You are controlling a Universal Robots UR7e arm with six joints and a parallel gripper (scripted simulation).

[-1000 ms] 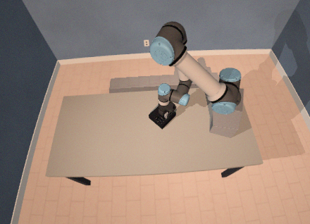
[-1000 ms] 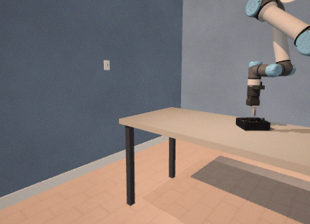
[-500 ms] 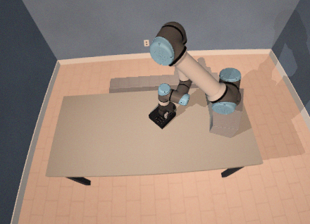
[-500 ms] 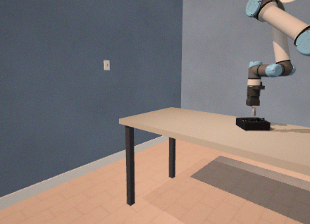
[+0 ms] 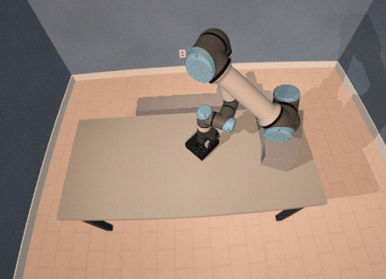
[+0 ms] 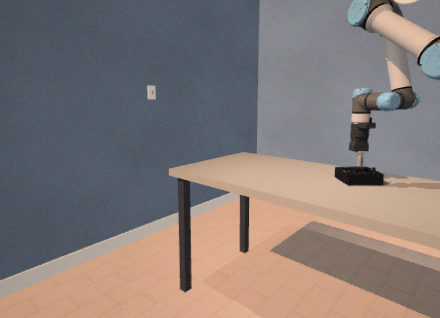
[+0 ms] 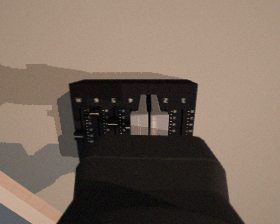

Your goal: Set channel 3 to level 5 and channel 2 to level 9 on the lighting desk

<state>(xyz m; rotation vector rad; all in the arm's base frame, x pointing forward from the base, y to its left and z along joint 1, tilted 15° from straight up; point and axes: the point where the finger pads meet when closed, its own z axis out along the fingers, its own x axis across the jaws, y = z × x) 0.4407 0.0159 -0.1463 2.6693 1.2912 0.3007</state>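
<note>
Now: hand 20 mm short of the channel 3 fader cap, 10 mm to the left of it and 40 mm above it. From my hand the other things lie so: channel 4 fader cap: 10 mm ahead, 40 mm to the right, 40 mm below; channel 6 fader cap: 30 mm behind, 60 mm to the right, 40 mm below; channel 5 fader cap: 50 mm to the right, 40 mm below.
</note>
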